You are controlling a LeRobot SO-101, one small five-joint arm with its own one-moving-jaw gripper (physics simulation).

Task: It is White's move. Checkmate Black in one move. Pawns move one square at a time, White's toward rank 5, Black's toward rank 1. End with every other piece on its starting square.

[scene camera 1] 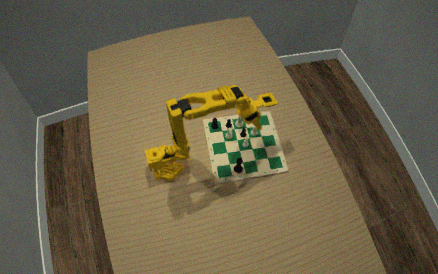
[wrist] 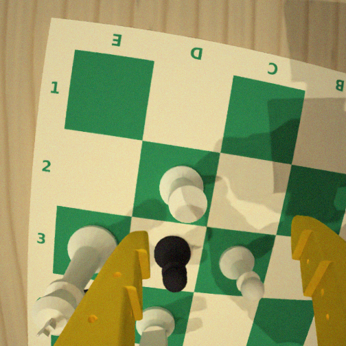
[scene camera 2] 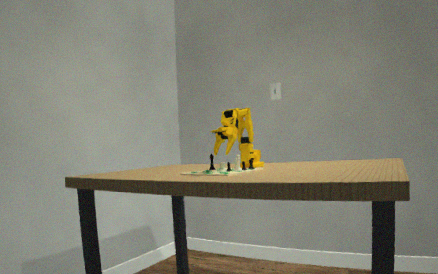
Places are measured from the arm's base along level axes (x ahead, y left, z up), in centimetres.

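Where they show: hand at its tool point: (scene camera 1: pixel 254 117) (scene camera 2: pixel 226 153); arm's base at its link origin: (scene camera 1: pixel 172 162).
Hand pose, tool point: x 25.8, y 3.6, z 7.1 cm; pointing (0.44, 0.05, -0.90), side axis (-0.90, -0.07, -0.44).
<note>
Each offset is from my tool point to the top centre of the thing.
My gripper (scene camera 1: pixel 259 125) (scene camera 2: pixel 222 152) (wrist: pixel 220 227) is open and empty above the board {dy -4.3, dx -3.9, dz -6.5 cm} (scene camera 1: pixel 275 162) (scene camera 2: pixel 187 173) (wrist: pixel 182 102). In the wrist view, a black pawn {dy -1.0, dx -3.1, dz -3.3 cm} (scene camera 1: pixel 243 132) (wrist: pixel 172 254) on D3 and a white pawn {dy -4.4, dx -3.7, dz -3.3 cm} (scene camera 1: pixel 245 143) (wrist: pixel 237 262) on C3 show between the separated jaws. A white rook {dy -1.3, dx +0.3, dz -3.2 cm} (scene camera 1: pixel 254 131) (wrist: pixel 187 202) stands upright on D2, beyond the tips. The white king {dy +3.1, dx -3.0, dz -0.1 cm} (scene camera 1: pixel 240 121) (scene camera 2: pixel 238 161) (wrist: pixel 90 246) stands on E3, partly behind the left jaw. The black king {dy -11.4, dx -8.5, dz -0.1 cm} (scene camera 1: pixel 238 167) (scene camera 2: pixel 212 162) stands on A4.
A white piece {dy -0.2, dx -7.4, dz -2.5 cm} (scene camera 1: pixel 229 134) (wrist: pixel 156 321) on D4 is cut off in the wrist view. A black pawn {dy +3.5, dx -6.3, dz -3.3 cm} (scene camera 1: pixel 228 123) on E4 is almost hidden there. Another black piece {dy +4.5, dx -10.5, dz -3.2 cm} (scene camera 1: pixel 215 123) (scene camera 2: pixel 251 163) stands on E5. The arm's shadow falls across part of the board.
</note>
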